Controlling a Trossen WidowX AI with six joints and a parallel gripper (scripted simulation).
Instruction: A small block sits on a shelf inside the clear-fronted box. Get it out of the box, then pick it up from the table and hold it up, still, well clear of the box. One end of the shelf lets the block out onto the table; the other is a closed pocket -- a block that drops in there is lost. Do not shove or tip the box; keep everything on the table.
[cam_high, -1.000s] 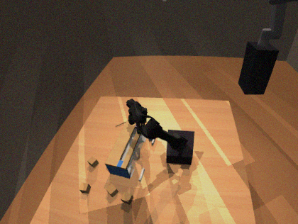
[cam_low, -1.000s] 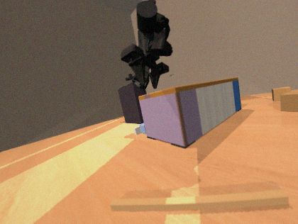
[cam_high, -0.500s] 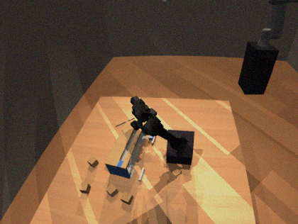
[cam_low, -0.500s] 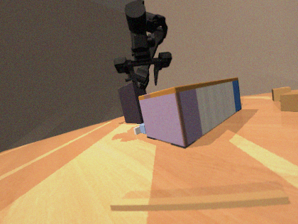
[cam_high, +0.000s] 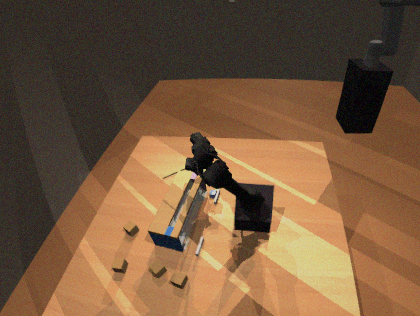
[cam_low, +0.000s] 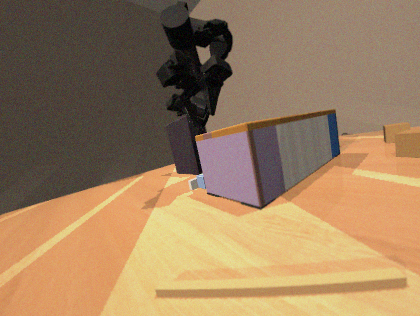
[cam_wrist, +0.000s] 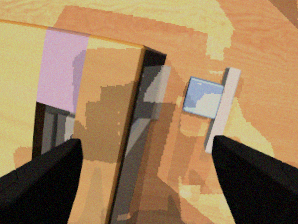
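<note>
Now: gripper tip 140 mm above the block and 30 mm past it. The rest, counted from my gripper tip: box 140 mm to the left, 100 mm below, 80 mm ahead; thin stick 200 mm ahead, 190 mm to the right, 160 mm below.
</note>
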